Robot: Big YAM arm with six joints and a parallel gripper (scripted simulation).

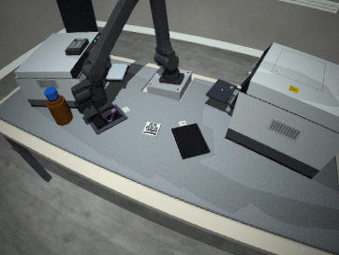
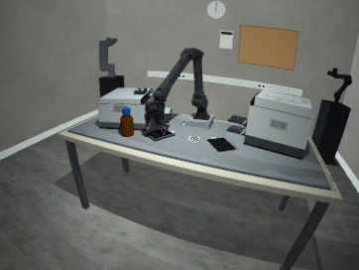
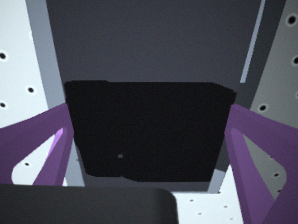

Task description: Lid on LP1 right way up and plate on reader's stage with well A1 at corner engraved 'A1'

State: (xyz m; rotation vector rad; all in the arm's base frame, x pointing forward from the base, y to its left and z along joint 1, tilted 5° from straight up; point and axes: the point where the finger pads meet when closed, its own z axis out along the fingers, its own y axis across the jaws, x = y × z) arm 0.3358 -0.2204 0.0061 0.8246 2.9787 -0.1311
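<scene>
The lidded plate lies right at my hand. Round my hand: label 9 cm behind, 6 cm to the left, 2 cm below; LP1 pad 2 cm below; brown capped bottle 21 cm to the right, 9 cm above, 6 cm ahead.
</scene>
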